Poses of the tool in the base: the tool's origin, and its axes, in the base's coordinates. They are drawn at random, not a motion.
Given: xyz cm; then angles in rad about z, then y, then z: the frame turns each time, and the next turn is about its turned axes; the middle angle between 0 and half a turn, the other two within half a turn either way.
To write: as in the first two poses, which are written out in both.
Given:
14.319 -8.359 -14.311 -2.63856 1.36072 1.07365
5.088 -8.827 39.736 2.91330 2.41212 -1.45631
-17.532 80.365 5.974 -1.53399 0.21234 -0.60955
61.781 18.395 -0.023 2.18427 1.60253 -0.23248
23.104 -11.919 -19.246 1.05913 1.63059 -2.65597
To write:
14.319 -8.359 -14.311 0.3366 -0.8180 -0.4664 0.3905 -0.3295 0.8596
5.088 -8.827 39.736 0.3078 0.9484 -0.0761 0.6956 -0.2789 -0.6621
-17.532 80.365 5.974 -0.5426 -0.8220 -0.1728 0.8399 -0.5291 -0.1207
61.781 18.395 -0.023 0.2062 0.1074 -0.9726 -0.7914 -0.5662 -0.2303
23.104 -11.919 -19.246 0.4329 -0.1825 0.8828 0.7575 -0.4573 -0.4659

